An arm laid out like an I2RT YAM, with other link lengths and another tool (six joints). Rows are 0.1 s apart.
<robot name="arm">
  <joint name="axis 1" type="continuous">
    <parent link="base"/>
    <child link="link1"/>
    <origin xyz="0 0 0.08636"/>
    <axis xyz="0 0 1"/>
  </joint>
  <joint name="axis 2" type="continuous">
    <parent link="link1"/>
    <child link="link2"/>
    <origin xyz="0.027 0.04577 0.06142" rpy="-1.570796 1.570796 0"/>
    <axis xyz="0 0 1"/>
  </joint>
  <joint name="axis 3" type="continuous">
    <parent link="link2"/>
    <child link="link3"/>
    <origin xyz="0 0.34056 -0.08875" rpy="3.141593 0 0"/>
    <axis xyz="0 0 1"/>
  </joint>
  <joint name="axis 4" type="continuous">
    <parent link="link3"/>
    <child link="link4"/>
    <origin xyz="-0.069 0.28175 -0.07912" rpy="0 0 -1.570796"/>
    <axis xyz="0 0 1"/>
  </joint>
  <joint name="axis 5" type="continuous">
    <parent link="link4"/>
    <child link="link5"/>
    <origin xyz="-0.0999 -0.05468 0.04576" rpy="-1.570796 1.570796 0"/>
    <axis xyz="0 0 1"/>
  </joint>
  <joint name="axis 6" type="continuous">
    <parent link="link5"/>
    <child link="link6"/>
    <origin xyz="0 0.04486 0.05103" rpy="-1.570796 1.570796 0"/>
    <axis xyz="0 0 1"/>
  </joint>
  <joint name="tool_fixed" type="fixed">
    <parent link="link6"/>
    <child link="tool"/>
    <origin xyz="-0.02 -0.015 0.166" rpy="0.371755 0 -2.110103"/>
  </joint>
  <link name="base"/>
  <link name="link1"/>
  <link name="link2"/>
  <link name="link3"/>
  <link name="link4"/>
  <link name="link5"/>
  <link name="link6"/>
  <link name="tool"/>
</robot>
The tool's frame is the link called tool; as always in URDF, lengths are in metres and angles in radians. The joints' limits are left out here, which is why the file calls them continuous.
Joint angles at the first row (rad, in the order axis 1, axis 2, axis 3, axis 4, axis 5, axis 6):
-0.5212 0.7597 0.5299 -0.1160 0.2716 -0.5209
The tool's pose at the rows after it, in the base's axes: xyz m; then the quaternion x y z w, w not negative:
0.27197 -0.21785 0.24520 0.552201 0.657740 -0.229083 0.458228
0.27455 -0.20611 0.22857 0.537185 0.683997 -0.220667 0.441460
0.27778 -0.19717 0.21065 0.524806 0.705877 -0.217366 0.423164
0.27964 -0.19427 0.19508 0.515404 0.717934 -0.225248 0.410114
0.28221 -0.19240 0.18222 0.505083 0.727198 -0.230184 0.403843
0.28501 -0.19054 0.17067 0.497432 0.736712 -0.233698 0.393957
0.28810 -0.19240 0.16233 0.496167 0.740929 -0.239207 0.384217
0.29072 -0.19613 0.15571 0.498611 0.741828 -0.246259 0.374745
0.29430 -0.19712 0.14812 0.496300 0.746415 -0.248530 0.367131
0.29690 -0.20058 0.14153 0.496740 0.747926 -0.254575 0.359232
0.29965 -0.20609 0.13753 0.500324 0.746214 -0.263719 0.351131
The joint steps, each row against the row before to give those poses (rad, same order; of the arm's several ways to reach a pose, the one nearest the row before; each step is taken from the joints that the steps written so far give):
0.0134 -0.0034 -0.0167 -0.0304 -0.0262 -0.0097
0.0151 0.0068 -0.0081 -0.0343 -0.0322 -0.0107
0.0208 0.0227 -0.0117 -0.0157 -0.0124 -0.0077
0.0201 0.0272 -0.0197 0.0131 0.0146 -0.0132
0.0111 0.0238 -0.0245 0.0304 0.0024 -0.0173
0.0110 0.0312 -0.0116 0.0171 0.0030 -0.0095
0.0057 0.0390 -0.0018 0.0185 0.0113 -0.0017
0.0034 0.0399 0.0027 0.0171 0.0173 0.0031
0.0030 0.0363 -0.0013 0.0197 0.0022 -0.0023
0.0005 0.0379 0.0015 0.0197 0.0110 -0.0014
0.0011 0.0400 0.0105 0.0137 0.0217 0.0028

